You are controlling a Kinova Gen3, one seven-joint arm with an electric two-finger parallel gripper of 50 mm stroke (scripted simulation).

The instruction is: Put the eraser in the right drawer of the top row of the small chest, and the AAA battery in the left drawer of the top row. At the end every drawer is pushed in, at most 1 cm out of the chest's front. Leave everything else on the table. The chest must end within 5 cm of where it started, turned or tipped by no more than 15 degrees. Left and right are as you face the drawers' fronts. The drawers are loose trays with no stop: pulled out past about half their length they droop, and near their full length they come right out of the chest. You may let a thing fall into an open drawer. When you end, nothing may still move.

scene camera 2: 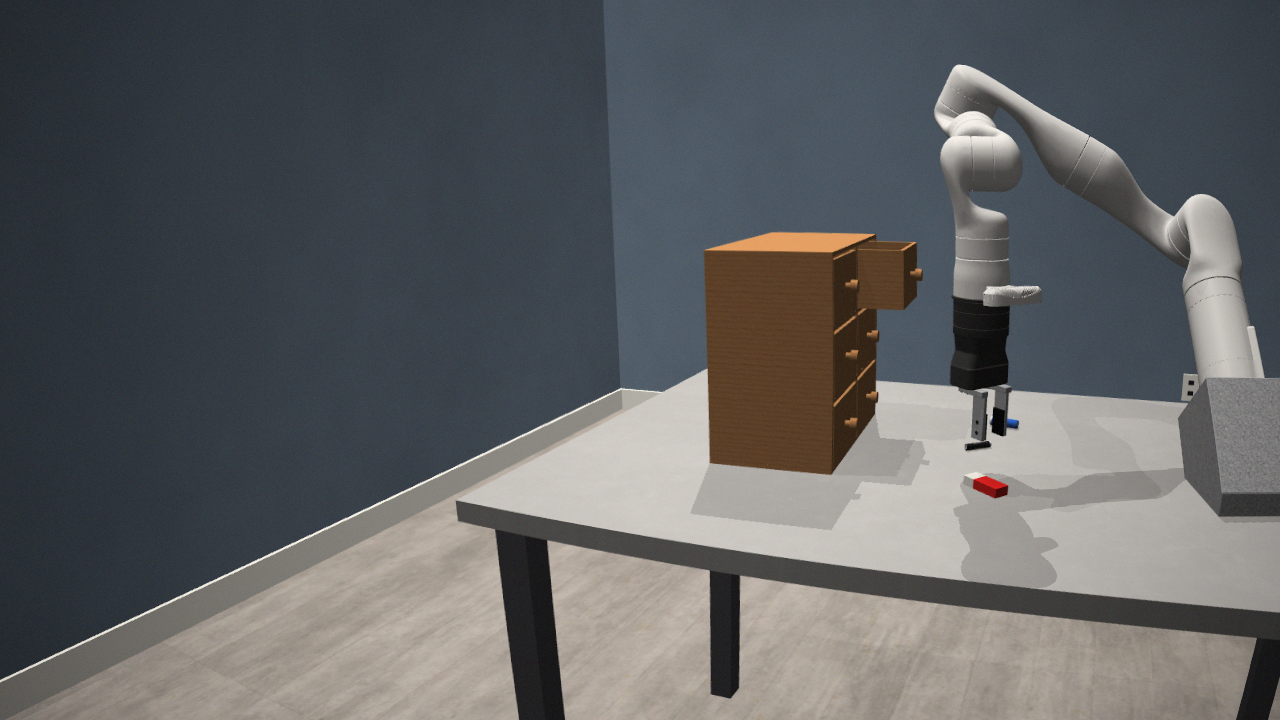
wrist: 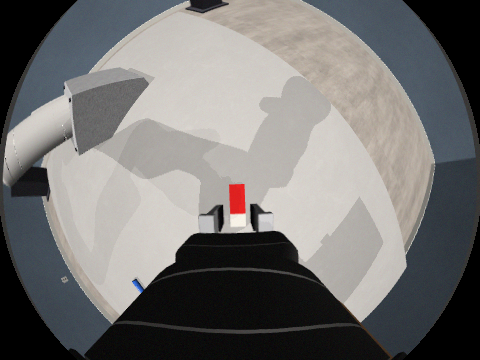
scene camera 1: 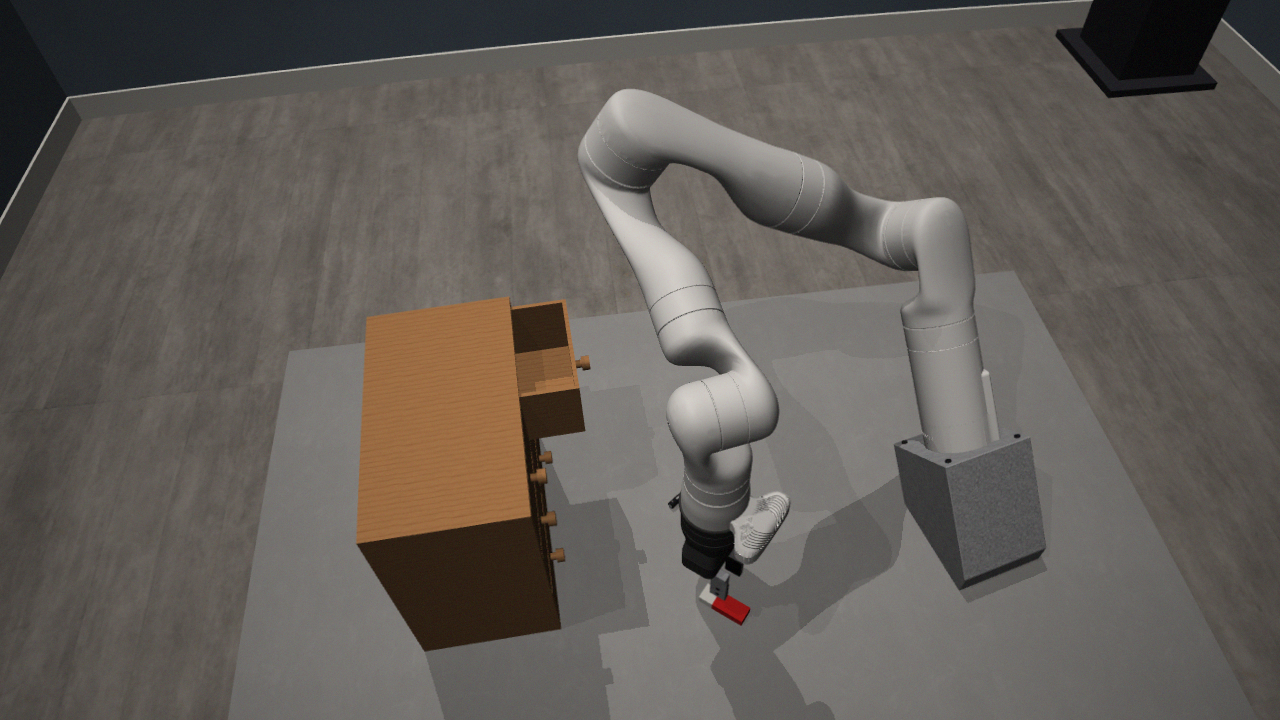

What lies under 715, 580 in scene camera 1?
My gripper.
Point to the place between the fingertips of my gripper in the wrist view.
236, 213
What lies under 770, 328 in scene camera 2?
A wooden chest.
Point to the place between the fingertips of my gripper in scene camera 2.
988, 436
